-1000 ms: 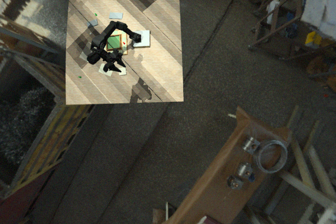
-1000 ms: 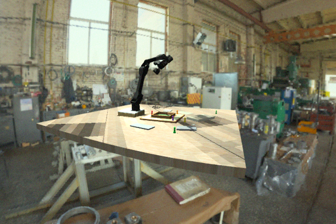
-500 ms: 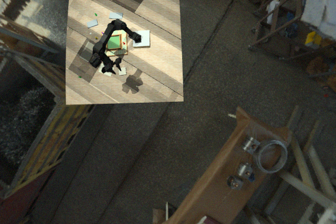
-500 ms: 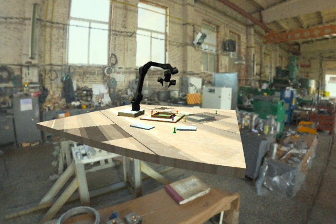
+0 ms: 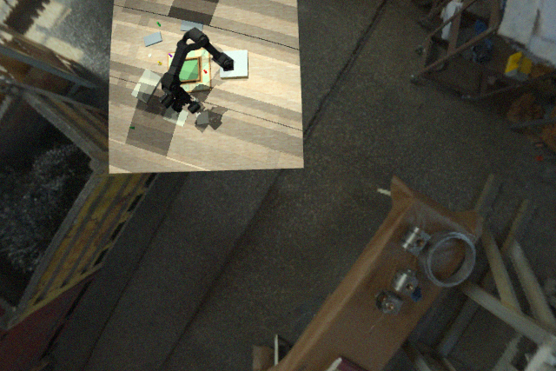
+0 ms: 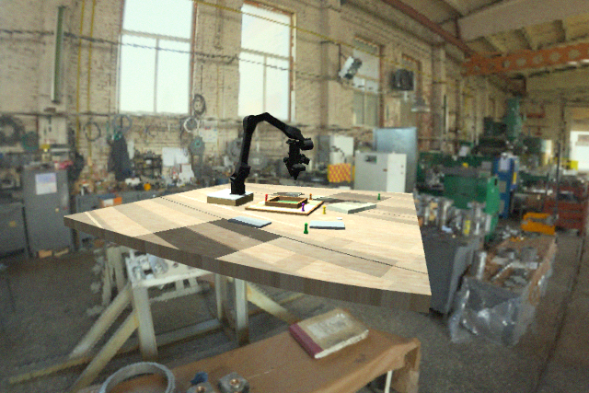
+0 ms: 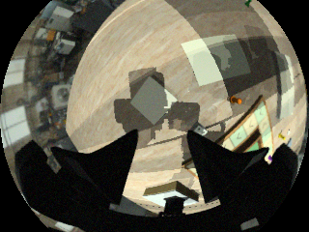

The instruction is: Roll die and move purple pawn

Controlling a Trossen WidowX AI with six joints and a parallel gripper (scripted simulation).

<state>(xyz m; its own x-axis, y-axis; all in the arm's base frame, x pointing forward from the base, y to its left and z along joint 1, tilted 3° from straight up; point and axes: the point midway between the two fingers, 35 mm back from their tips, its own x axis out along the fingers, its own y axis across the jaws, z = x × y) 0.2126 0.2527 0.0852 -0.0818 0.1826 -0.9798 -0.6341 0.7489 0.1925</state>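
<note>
My gripper tip is now 9 cm above the die, 7 cm to the left of it and 2 cm short of it. Round my gripper tip: red pawn 25 cm to the right, 7 cm below, 6 cm behind; green felt tray floor 27 cm to the right, 10 cm below, 6 cm ahead; orange pawn 12 cm ahead, 9 cm below, 8 cm to the right.
</note>
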